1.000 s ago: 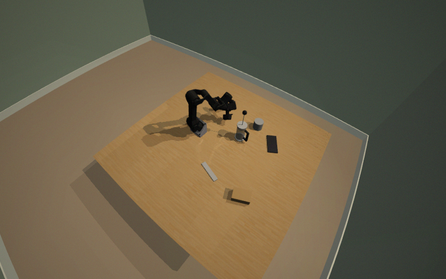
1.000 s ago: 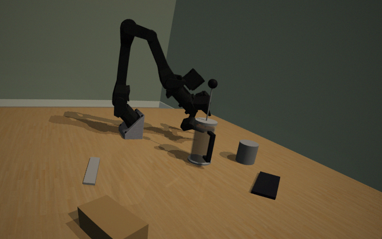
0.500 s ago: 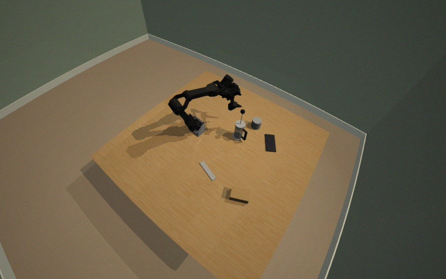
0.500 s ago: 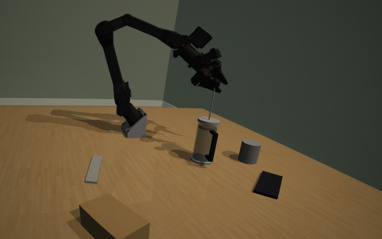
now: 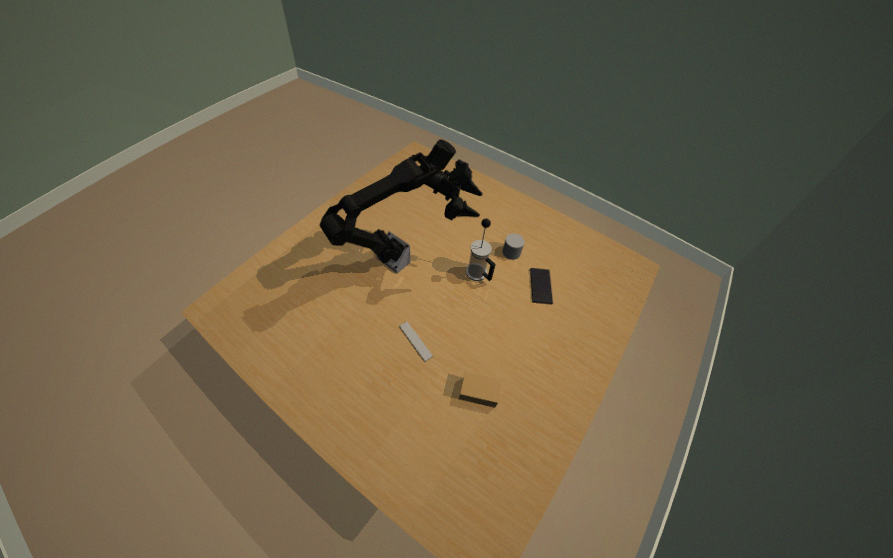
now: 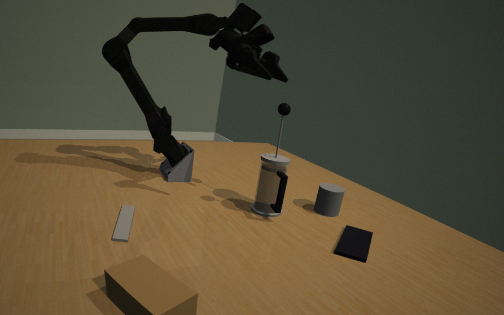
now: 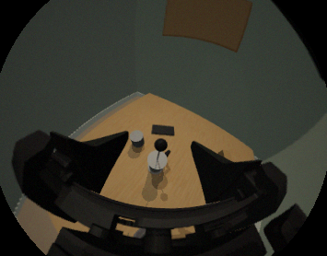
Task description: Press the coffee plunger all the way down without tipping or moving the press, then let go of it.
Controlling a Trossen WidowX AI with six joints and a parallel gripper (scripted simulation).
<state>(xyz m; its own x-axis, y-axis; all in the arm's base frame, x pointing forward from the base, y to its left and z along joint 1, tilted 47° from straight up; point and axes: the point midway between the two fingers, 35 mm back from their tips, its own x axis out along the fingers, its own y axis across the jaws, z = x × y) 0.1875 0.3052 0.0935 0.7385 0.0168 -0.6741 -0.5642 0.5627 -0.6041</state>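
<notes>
The glass coffee press is 4 cm ahead of my gripper tip, 1 cm to the left of it and 20 cm below it. Round my gripper tip: grey bar 6 cm ahead, 34 cm to the right, 32 cm below; grey cylinder 6 cm ahead, 18 cm to the left, 29 cm below; brown box 32 cm ahead, 33 cm to the right, 30 cm below.
</notes>
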